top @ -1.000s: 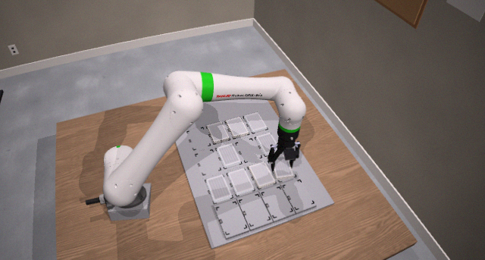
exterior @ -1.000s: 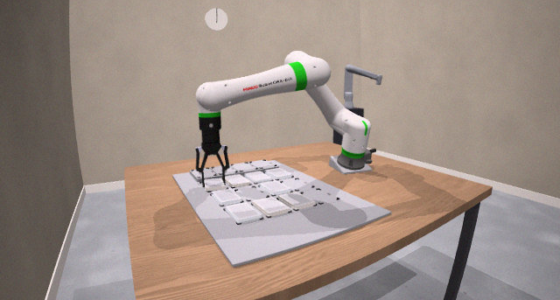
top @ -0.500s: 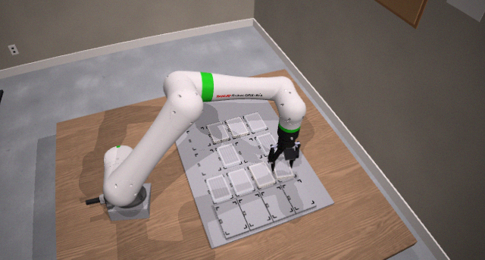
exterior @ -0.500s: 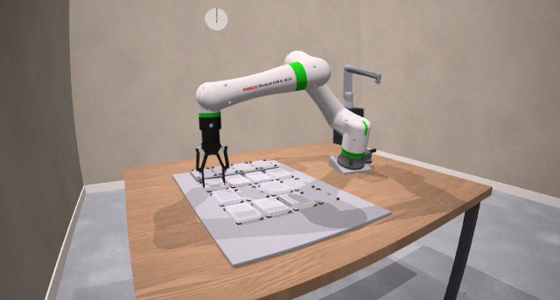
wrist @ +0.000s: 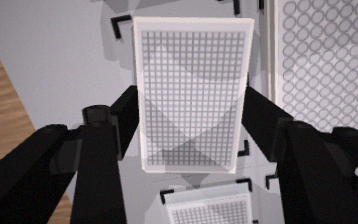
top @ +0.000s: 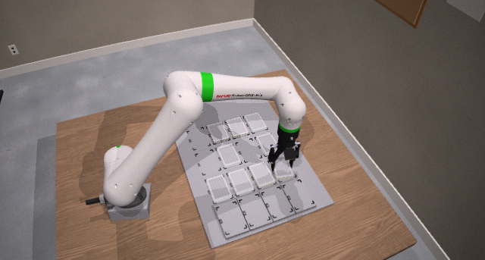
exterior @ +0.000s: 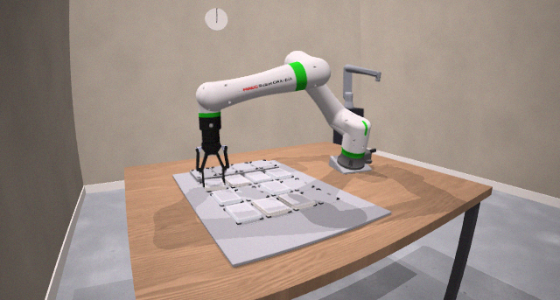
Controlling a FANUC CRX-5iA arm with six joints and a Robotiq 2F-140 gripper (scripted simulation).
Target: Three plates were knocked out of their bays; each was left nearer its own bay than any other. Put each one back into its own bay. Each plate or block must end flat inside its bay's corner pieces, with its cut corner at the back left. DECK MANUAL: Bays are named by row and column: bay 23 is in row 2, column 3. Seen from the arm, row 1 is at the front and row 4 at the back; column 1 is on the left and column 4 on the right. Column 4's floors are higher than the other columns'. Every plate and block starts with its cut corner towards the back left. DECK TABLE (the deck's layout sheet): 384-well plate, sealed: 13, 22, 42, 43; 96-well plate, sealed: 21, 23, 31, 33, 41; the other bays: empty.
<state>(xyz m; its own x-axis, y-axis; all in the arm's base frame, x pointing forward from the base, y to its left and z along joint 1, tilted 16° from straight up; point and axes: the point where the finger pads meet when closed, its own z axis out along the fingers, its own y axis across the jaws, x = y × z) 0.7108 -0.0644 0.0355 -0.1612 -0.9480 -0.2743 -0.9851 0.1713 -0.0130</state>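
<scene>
Now: the sealed 384-well plate 20 mm below my hand.
</scene>
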